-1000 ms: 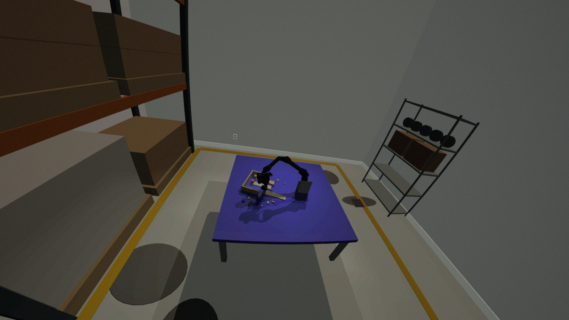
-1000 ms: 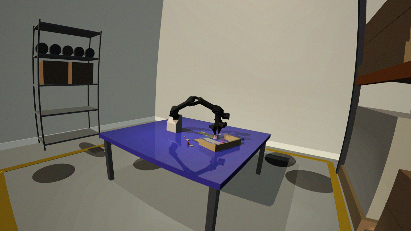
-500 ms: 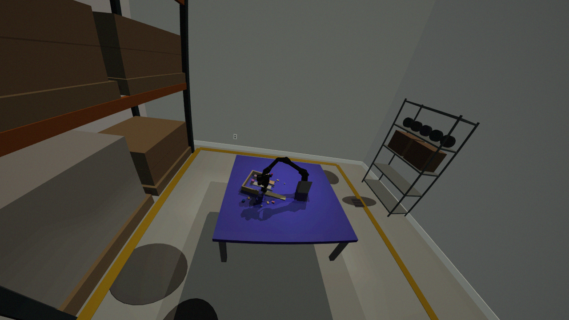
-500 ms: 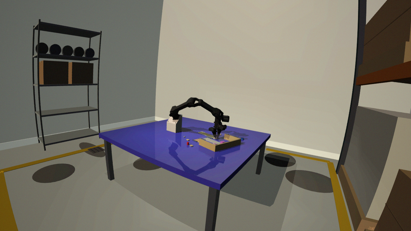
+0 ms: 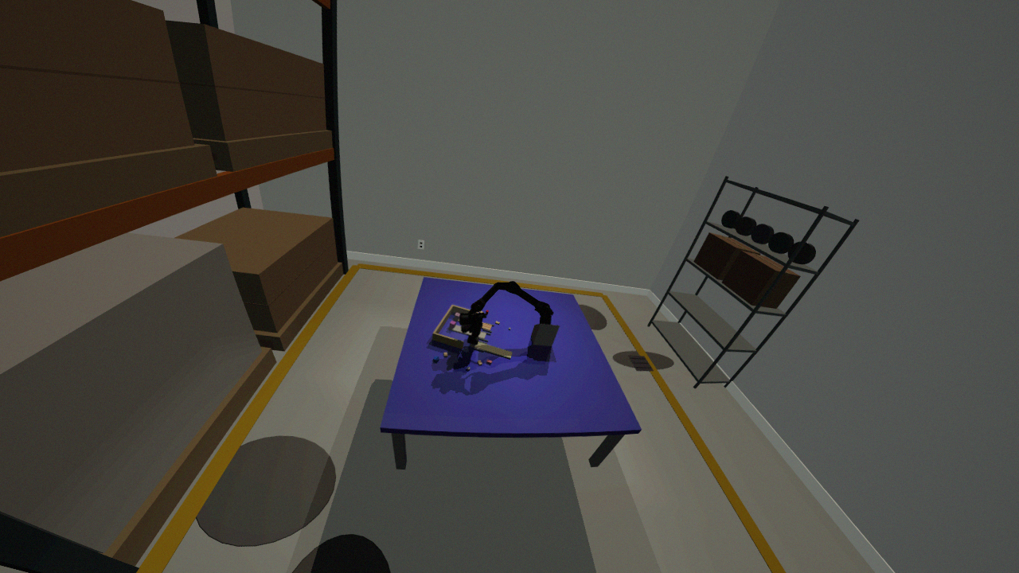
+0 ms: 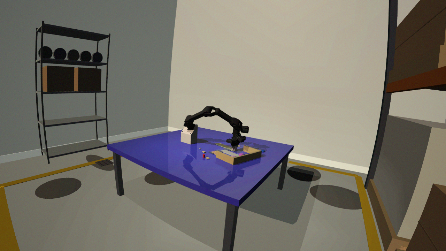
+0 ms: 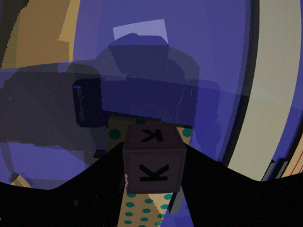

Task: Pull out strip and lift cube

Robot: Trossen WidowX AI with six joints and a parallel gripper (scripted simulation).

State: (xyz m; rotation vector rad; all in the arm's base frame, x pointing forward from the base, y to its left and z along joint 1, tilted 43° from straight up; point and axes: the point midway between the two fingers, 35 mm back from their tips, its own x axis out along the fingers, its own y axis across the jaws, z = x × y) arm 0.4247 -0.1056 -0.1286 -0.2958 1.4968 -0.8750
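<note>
Right now my gripper tip is 110 mm to the left of the grey strip, 20 mm short of it and 10 mm above it.
</note>
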